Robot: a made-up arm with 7 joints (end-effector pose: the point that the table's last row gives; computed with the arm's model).
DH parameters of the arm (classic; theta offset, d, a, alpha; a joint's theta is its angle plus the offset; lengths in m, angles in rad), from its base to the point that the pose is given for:
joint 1: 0 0.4 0 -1.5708
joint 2: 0 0 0 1.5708
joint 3: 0 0.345 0.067 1.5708
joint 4: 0 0 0.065 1.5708
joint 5: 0 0.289 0 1.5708
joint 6: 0 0 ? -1.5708
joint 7: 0 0.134 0 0
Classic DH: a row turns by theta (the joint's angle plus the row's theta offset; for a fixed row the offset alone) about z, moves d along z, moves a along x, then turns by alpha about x.
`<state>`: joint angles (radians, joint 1 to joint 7).
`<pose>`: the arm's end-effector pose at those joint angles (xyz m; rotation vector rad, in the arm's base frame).
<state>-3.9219 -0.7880 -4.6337 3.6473 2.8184 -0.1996 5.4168</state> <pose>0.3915 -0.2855 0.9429 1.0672 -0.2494 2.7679</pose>
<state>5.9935 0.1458 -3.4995 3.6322 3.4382 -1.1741 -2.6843</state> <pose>0.0291 -0.0434 1.0041 -0.1226 -0.5542 0.0183</pose>
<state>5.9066 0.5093 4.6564 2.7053 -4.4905 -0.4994 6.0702</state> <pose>0.1099 -0.2381 1.0739 -0.1149 -0.5903 2.4293</pose>
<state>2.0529 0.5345 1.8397 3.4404 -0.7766 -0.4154 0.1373</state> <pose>0.0666 0.3616 0.9807 -0.6119 0.4000 -0.1083</pose>
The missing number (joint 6, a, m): 0.105
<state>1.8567 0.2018 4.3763 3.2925 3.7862 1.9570 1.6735</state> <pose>-0.2186 0.0358 1.0413 -1.4443 -1.9974 1.5528</pose>
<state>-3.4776 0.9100 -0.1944 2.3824 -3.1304 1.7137 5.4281</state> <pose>-0.6535 0.2648 0.7365 0.0933 -0.1484 1.8291</pose>
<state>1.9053 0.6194 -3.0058 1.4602 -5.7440 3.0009 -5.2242</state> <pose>0.0935 0.0170 0.7617 -1.6809 1.9656 1.2613</pose>
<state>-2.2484 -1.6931 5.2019 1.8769 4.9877 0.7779 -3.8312</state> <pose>0.0114 0.7120 0.5446 -2.0823 0.5490 1.5189</pose>
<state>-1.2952 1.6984 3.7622 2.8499 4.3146 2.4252 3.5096</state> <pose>0.2845 -0.5809 0.4223 0.6862 1.8266 2.0174</pose>
